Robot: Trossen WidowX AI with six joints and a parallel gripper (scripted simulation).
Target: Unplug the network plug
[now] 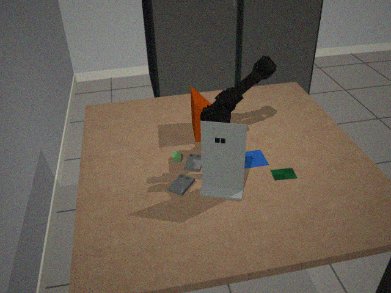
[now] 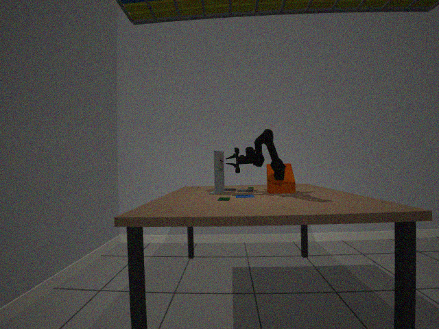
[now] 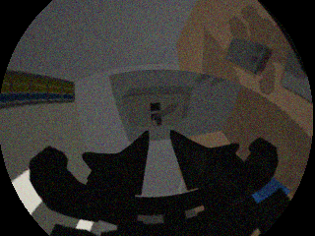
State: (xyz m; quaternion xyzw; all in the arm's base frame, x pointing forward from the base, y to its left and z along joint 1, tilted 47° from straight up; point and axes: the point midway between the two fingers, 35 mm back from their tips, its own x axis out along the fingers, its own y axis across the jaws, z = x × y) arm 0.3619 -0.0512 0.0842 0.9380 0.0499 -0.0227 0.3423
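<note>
Now: gripper tip 240 mm above the blue square, 150 mm past it and 140 mm to the right of it. The rest, counted from my gripper tip: small green cube 230 mm below, 200 mm to the right, 170 mm behind; then grey upright panel 100 mm below, 60 mm ahead, 20 mm to the right; then green square 260 mm to the left, 240 mm below, 30 mm behind.
</note>
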